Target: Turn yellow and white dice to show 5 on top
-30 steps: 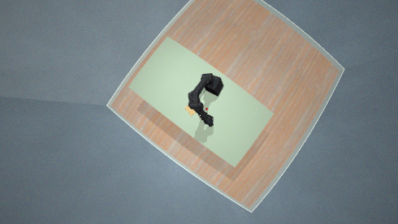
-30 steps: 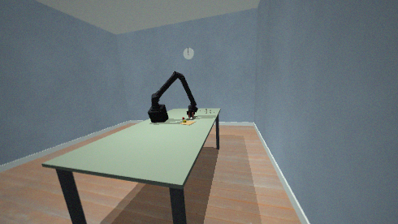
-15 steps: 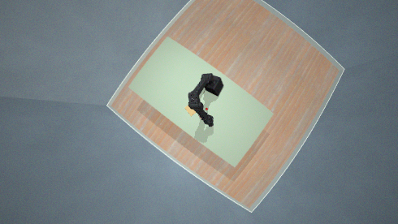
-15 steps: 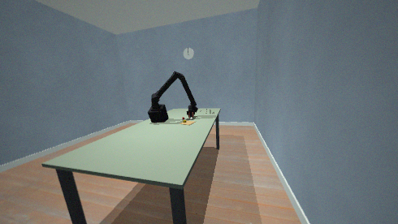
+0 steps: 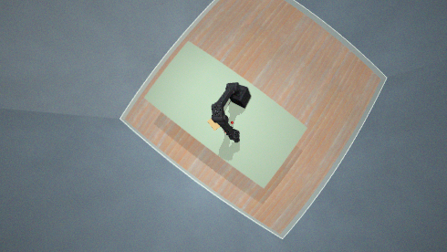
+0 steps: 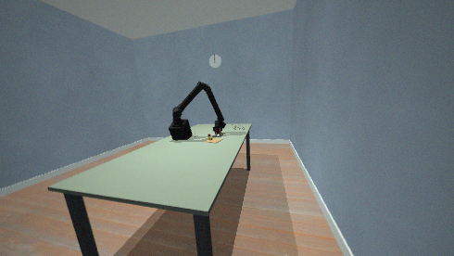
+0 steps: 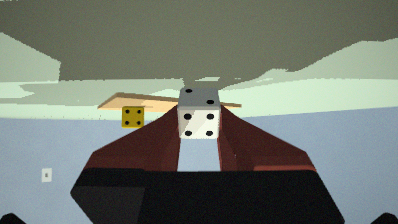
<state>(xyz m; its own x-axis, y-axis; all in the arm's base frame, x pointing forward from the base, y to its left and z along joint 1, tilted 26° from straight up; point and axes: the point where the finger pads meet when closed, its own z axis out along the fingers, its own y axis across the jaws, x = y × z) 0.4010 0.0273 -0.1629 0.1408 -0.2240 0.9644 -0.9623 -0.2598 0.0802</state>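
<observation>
Right now the white die is right at my hand. The rest, counted from my hand: tan mat: 10 mm behind, 120 mm to the right, 20 mm below; then red die: 110 mm behind, 40 mm to the left, 10 mm below; then yellow die: 50 mm behind, 120 mm to the right.
</observation>
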